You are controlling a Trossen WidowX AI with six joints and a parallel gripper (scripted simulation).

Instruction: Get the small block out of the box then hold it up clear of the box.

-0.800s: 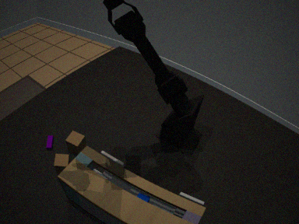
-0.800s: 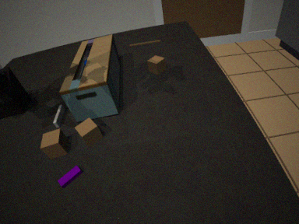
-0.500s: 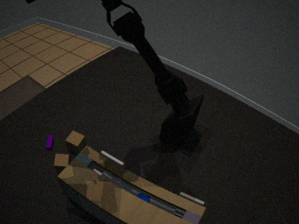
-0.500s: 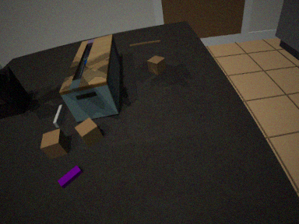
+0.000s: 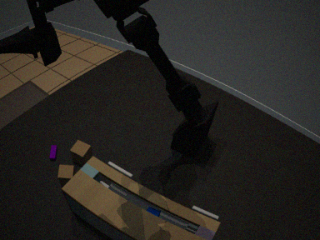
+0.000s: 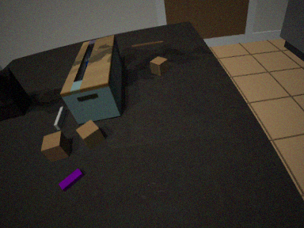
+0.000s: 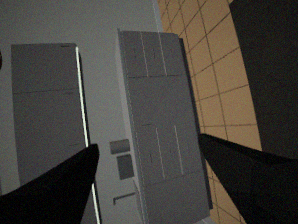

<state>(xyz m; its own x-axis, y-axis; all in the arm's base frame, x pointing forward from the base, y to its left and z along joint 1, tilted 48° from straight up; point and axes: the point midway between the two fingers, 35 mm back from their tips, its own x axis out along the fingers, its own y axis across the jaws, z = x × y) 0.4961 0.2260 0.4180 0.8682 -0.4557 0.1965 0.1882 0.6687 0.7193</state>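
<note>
Now: the blue block 490 mm below my gripper tip, 210 mm to the left of it and 170 mm behind it.
</note>
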